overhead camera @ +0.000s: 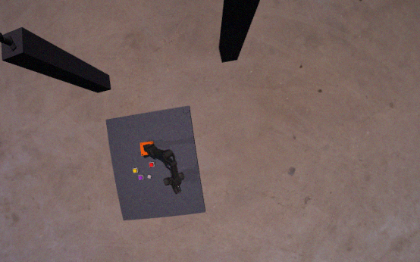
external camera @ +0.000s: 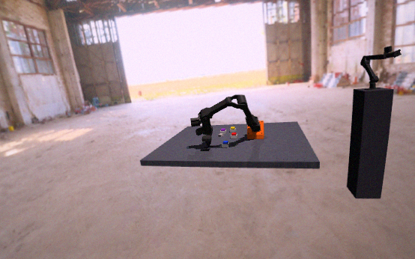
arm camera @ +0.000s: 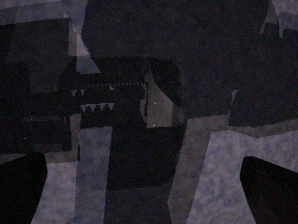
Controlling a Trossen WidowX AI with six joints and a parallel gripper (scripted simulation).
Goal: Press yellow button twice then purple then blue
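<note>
Now: gripper tip 39 cm to the left of the yellow button, 13 cm past it and 1 cm below it. The rest, counted from my gripper tip: purple button (34 cm to the right, 5 cm behind, 1 cm above); then red button (20 cm to the right, 16 cm behind, 1 cm above); then blue button (12 cm behind, 1 cm above).
</note>
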